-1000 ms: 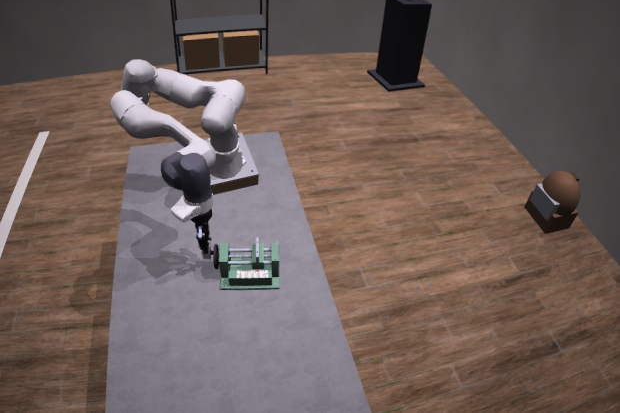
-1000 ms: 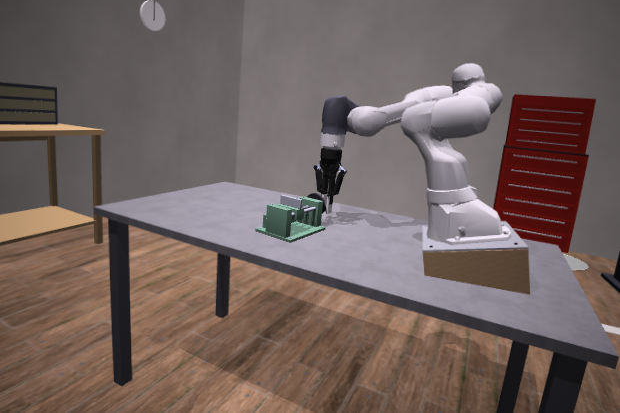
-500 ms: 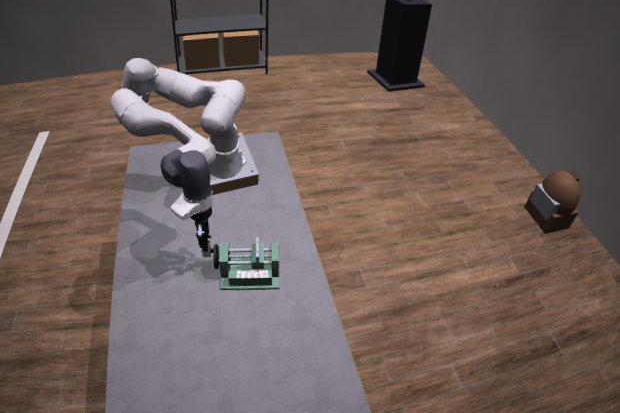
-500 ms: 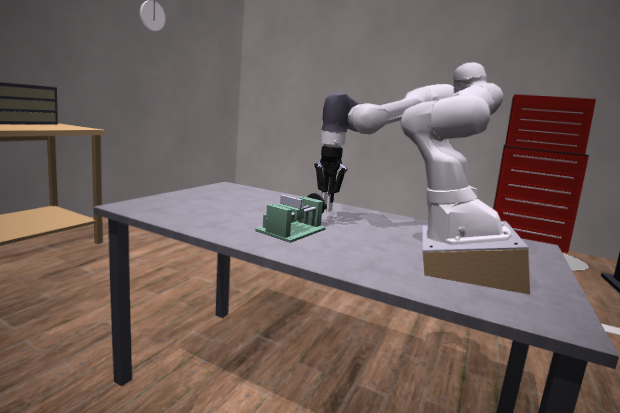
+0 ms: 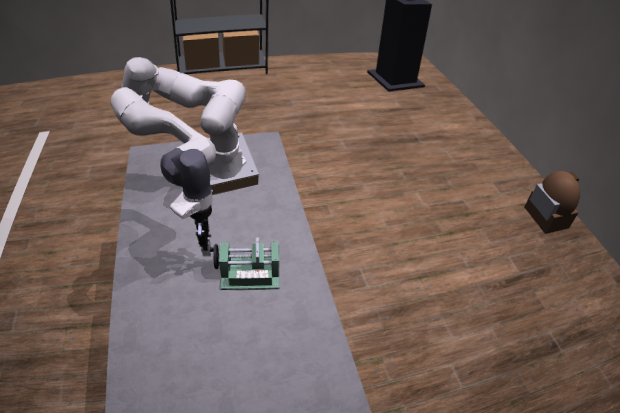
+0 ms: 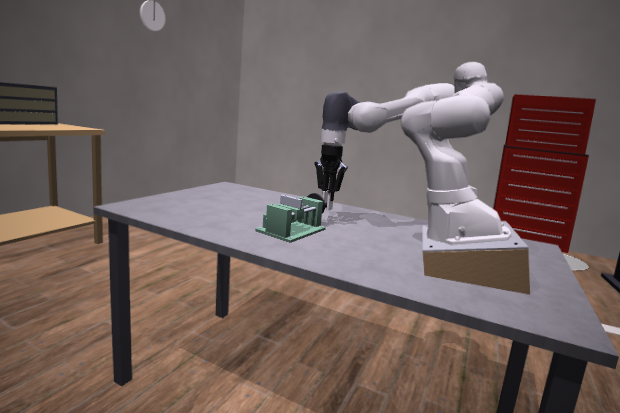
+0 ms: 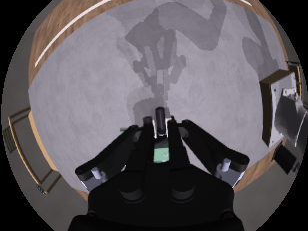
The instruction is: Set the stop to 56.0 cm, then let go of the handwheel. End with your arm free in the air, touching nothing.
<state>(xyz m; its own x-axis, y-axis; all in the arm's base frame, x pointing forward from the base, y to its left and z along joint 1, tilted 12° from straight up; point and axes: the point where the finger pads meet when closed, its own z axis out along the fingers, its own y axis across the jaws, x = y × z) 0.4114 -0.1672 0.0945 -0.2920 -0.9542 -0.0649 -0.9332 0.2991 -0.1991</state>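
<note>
The black handwheel is 1 cm ahead of my hand, 2 cm to the left of it and 2 cm below it. Round my hand: stop carriage: 9 cm ahead, 16 cm to the left.
</note>
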